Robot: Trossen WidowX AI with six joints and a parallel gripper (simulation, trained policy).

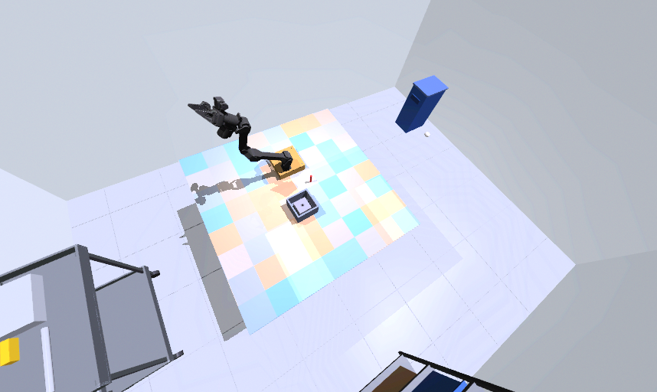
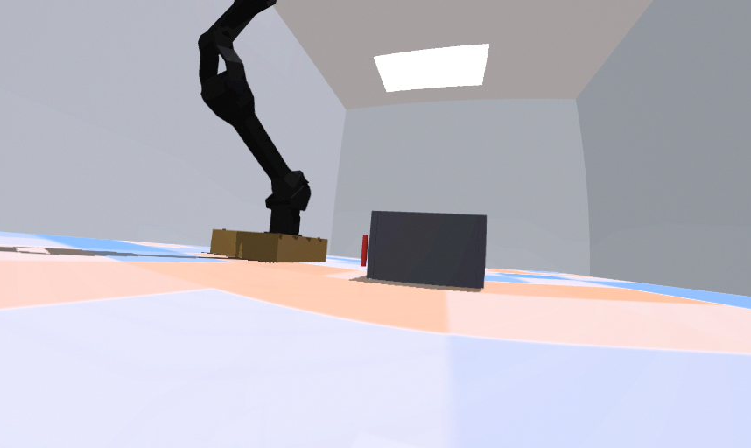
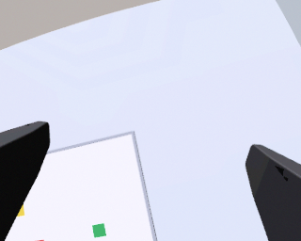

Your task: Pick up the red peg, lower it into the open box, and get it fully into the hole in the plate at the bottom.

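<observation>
Now: the red peg 68 cm below my gripper tip, 52 cm to the left of it and 16 cm ahead of it. The rest, counted from my gripper tip: grey box (69 cm below, 37 cm to the left, 34 cm ahead).
</observation>
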